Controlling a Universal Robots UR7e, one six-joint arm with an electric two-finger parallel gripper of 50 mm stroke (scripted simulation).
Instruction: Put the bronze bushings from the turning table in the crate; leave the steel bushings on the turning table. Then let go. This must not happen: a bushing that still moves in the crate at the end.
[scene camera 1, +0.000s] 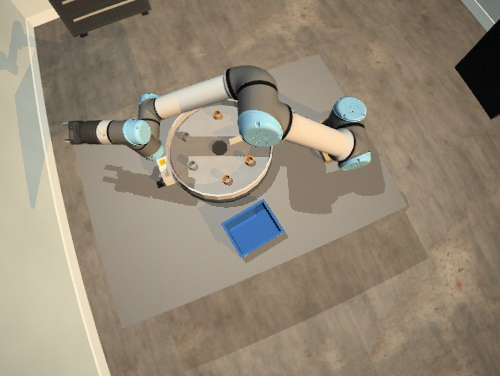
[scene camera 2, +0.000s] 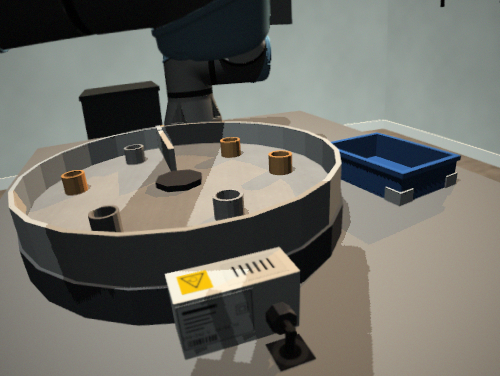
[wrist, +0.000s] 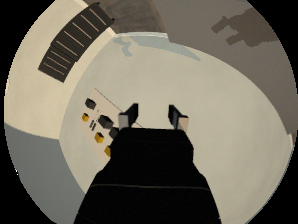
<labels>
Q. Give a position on a round turning table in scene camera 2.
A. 183, 198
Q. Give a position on a steel bushing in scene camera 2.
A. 227, 203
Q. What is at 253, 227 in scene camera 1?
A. A blue crate.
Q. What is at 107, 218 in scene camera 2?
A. A steel bushing.
</labels>
